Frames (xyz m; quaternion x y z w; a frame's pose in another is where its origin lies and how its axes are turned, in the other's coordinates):
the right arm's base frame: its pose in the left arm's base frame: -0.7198 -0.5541 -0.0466 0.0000 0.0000 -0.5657 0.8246
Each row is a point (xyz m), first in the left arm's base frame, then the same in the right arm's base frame.
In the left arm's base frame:
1: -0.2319 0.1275 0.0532
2: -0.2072 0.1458 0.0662
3: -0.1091 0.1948 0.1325
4: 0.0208 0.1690 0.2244
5: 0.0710 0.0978 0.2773
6: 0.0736 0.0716 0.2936
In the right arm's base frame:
1: -0.4603 0.7005 0.0998
2: -0.4685 0.7302 0.1128
3: -0.4789 0.8393 0.1791
4: -0.4080 0.9512 0.2710
5: -0.3236 0.9724 0.3239
6: -0.2982 0.9654 0.3402

